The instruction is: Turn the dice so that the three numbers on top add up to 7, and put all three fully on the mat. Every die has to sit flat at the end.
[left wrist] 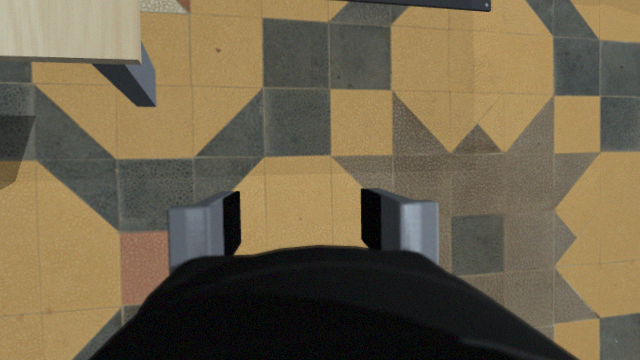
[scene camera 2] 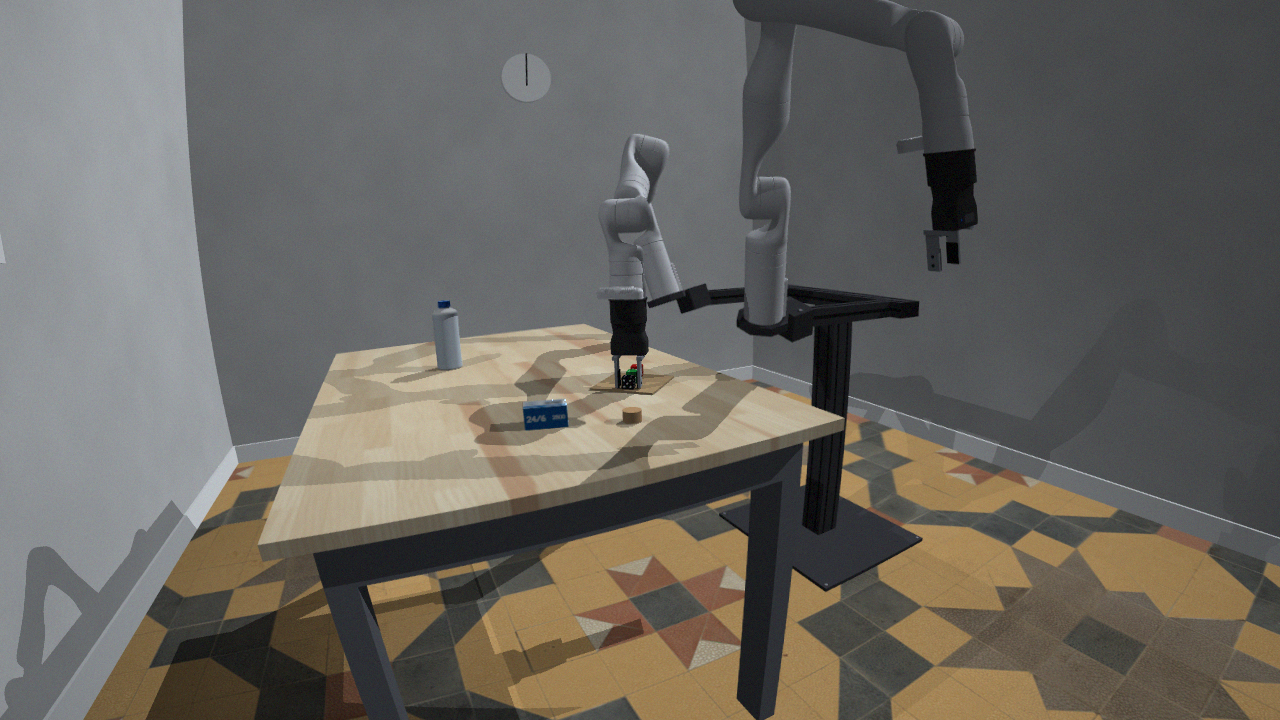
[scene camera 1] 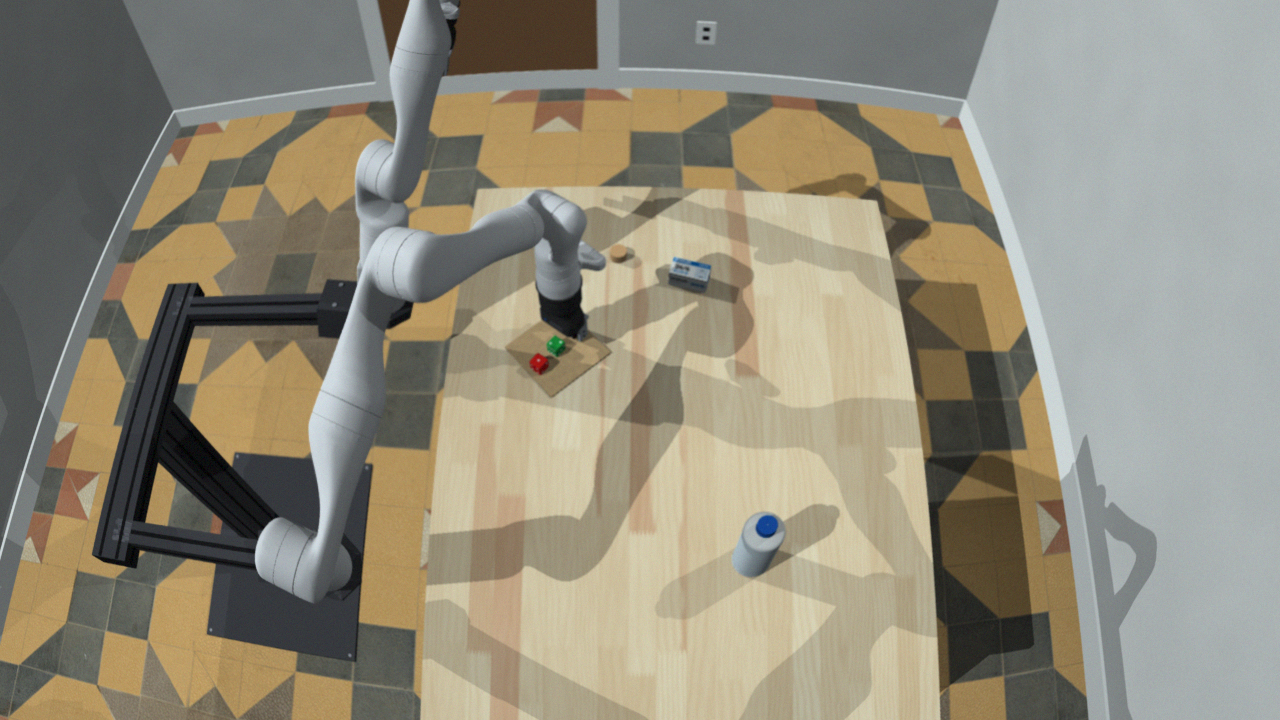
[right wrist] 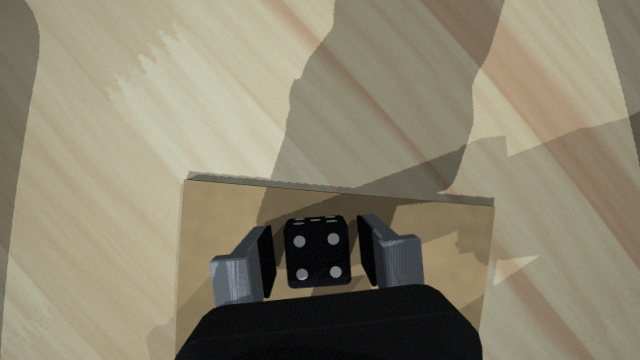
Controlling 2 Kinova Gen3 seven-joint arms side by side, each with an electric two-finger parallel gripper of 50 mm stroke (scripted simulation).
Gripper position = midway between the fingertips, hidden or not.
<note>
In view: my left gripper (scene camera 2: 944, 266), my right gripper (scene camera 2: 628, 386), a brown square mat (scene camera 1: 578, 357), a black die (right wrist: 317, 253), a staples box (scene camera 2: 546, 414) and a white bottle (scene camera 1: 759, 542).
The brown square mat is seen too in scene camera 2 (scene camera 2: 651, 383) and in the right wrist view (right wrist: 456, 238). The staples box shows as well in scene camera 1 (scene camera 1: 692, 275). The white bottle also shows in scene camera 2 (scene camera 2: 445, 319). The left wrist view does not show the brown square mat: it is out of frame. The left wrist view does not show the black die: it is out of frame.
</note>
